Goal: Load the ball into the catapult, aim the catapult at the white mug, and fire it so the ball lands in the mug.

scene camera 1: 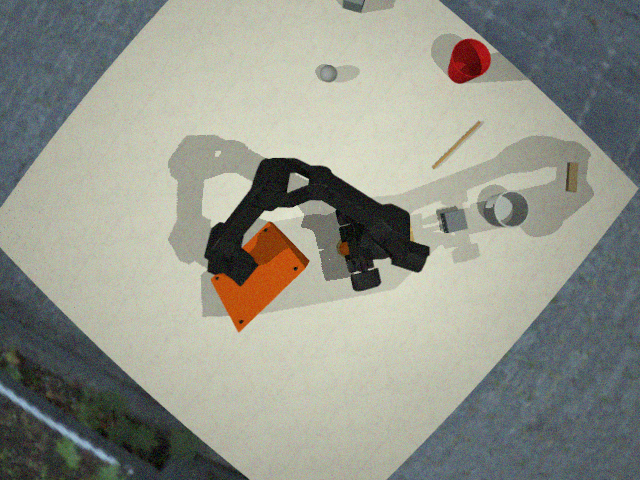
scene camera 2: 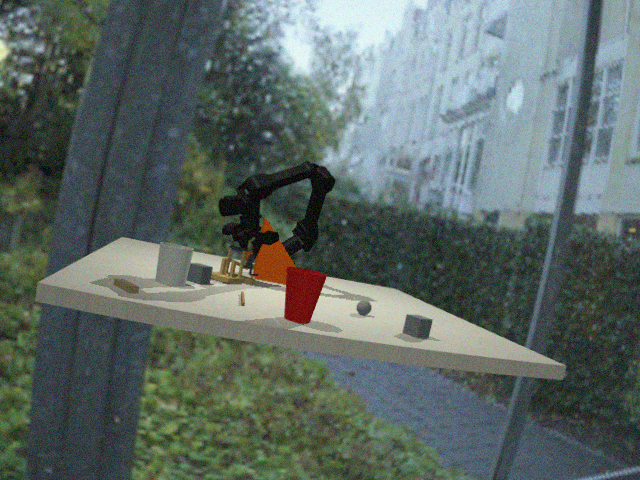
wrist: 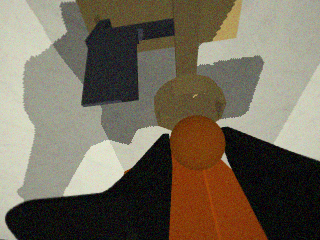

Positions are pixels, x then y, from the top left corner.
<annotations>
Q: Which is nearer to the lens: the white mug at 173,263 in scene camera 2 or the red cup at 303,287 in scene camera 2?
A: The red cup.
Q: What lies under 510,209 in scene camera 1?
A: A white mug.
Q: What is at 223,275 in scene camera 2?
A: A catapult.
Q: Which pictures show the red cup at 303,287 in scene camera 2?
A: Scene camera 1 and scene camera 2 only.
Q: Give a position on a red cup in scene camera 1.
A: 470,58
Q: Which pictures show my gripper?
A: Scene camera 1, scene camera 2 and the wrist view: all of them.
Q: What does my gripper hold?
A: An orange ball.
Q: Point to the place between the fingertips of my gripper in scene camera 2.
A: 249,257
</annotations>
